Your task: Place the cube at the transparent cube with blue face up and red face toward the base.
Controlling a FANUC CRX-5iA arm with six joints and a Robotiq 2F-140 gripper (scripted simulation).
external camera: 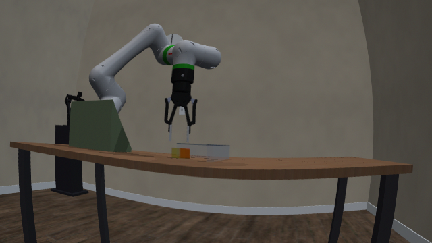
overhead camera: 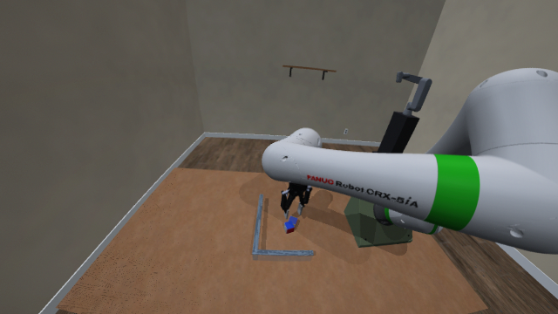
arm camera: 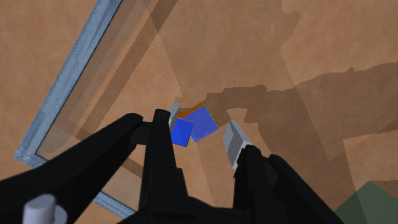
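Now: the transparent cube 7 cm below my hand and 1 cm to the left of it.
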